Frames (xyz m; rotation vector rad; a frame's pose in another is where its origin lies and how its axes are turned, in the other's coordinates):
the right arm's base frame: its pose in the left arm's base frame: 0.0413 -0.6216 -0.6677 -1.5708 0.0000 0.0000
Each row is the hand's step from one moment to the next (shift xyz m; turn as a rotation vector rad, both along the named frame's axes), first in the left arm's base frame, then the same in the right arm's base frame.
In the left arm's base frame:
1: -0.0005 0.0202 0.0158 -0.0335 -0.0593 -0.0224
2: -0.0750 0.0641 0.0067 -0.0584 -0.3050 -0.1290
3: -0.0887 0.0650 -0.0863 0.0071 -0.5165 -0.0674
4: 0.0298 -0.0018 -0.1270 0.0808 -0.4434 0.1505
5: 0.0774 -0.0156 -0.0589 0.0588 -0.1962 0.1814
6: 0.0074 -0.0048 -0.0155 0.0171 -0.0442 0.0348
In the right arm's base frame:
1: -0.0005 -0.0158 0.0202 -0.0335 0.0224 -0.0593
2: -0.0750 -0.0067 0.0641 -0.0584 0.1290 -0.3050
3: -0.0887 0.0863 0.0650 0.0071 0.0674 -0.5165
4: 0.0298 0.1270 -0.0018 0.0808 -0.1505 -0.4434
5: 0.0774 0.0589 -0.0156 0.0588 -0.1814 -0.1962
6: 0.0074 0.0155 -0.0048 0.0171 -0.0348 -0.0442

